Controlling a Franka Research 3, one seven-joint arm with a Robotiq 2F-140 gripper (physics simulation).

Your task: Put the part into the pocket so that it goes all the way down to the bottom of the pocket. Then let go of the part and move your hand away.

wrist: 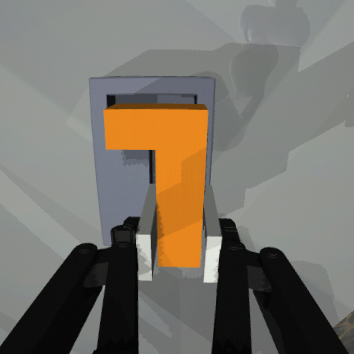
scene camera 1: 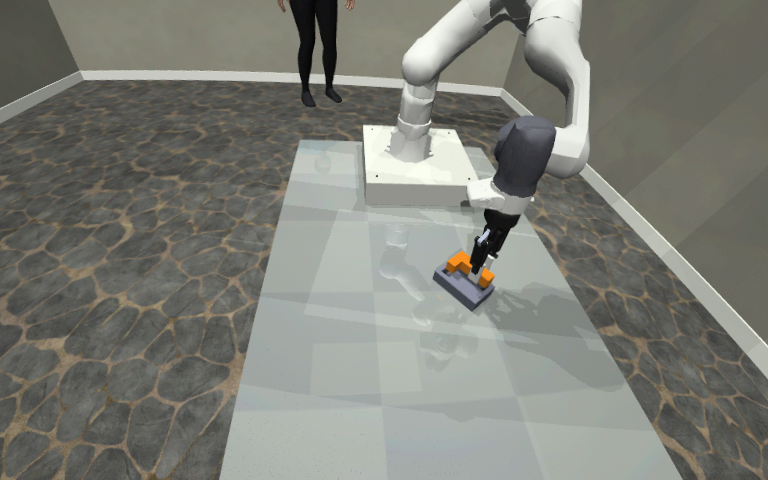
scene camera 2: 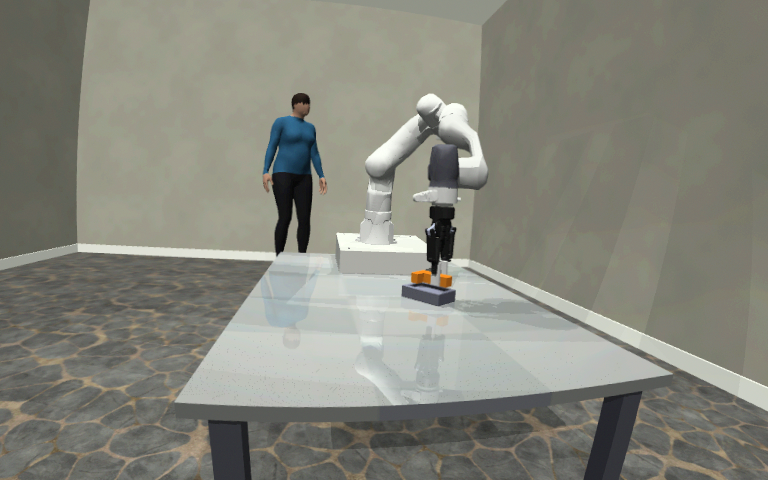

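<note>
The orange L-shaped part (scene camera 1: 459, 261) (scene camera 2: 420, 276) (wrist: 180, 175) is held roughly level over the grey-blue block (scene camera 1: 459, 289) (scene camera 2: 425, 294) (wrist: 120, 200) that has the pocket. In scene camera 2 the part appears raised above the block's top. In the wrist view its short arm lies across the pocket's far end, and a dark strip of pocket shows beyond it and at the inner corner. My gripper (scene camera 1: 479, 274) (scene camera 2: 438, 276) (wrist: 179, 202) is shut on the part's long arm, with a pale pad at each side. The pocket under the long arm is mostly hidden.
The block stands on the glossy grey table (scene camera 1: 339, 430) (scene camera 2: 317, 367), in front and to the right of the white robot base (scene camera 1: 419, 192) (scene camera 2: 379, 262). A person (scene camera 1: 314, 45) (scene camera 2: 293, 147) stands behind the table. The table's right edge lies beyond the block.
</note>
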